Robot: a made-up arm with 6 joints.
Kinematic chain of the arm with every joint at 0, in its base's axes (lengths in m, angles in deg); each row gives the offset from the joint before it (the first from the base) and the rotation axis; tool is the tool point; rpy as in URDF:
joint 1: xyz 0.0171 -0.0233 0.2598 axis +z
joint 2: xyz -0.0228 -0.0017 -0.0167 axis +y
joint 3: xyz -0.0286 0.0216 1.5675 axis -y
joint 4: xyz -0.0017 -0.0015 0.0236 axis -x
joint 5: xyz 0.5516 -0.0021 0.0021 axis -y
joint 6: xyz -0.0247 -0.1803 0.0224 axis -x
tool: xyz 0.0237 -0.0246 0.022 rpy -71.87 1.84 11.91
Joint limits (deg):
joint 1: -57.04..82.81
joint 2: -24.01..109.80
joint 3: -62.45..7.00
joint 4: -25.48..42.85
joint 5: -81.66..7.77
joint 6: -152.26..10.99
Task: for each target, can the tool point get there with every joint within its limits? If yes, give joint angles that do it. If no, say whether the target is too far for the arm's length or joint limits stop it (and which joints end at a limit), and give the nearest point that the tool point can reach.
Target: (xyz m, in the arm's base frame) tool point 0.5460 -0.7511 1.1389
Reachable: yes | joints -41.79 27.13 -39.27 -10.89 -57.13 -71.10
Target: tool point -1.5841 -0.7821 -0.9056
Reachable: no: joint limits stop it (at a limit: joint 1, joint 2, joint 5) | nearest point 0.3514 -0.8882 -0.4716 | short by 1.986 m
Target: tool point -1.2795 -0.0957 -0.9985
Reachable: no: joint limits stop it (at a limit: joint 1, joint 2, joint 3, joint 4, joint 6) | nearest point 0.2352 0.8641 -0.5258 | short by 1.854 m
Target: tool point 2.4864 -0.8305 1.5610
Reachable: no: too far | nearest point 1.6125 -0.5448 1.0987 | short by 1.029 m
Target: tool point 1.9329 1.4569 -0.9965
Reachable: no: too far | nearest point 1.3430 1.0011 -0.6184 | short by 0.836 m
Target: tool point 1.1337 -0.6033 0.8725
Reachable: yes | joints -20.91 44.19 -35.82 29.09 -46.37 -131.61
